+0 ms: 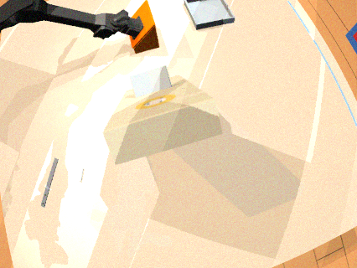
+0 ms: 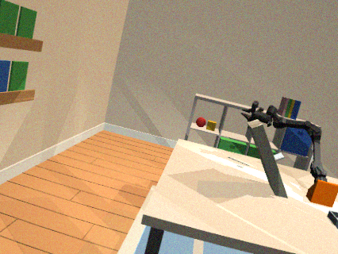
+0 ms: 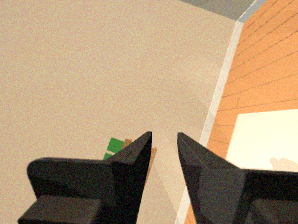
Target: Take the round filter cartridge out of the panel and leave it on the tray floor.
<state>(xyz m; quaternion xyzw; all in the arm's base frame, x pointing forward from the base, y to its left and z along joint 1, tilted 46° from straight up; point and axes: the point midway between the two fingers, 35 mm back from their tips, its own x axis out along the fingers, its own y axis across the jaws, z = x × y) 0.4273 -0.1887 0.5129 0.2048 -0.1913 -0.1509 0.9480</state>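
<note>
Now: the round filter cartridge 49 cm to the left of my gripper tip, 8 cm below it and 6 cm behind it. Also, from my gripper tip: small pin (32 cm below, 20 cm to the left, 5 cm behind); blue-grey tray (80 cm to the left, 48 cm behind, 32 cm below); service panel (49 cm to the left, 15 cm below, 10 cm behind).
</note>
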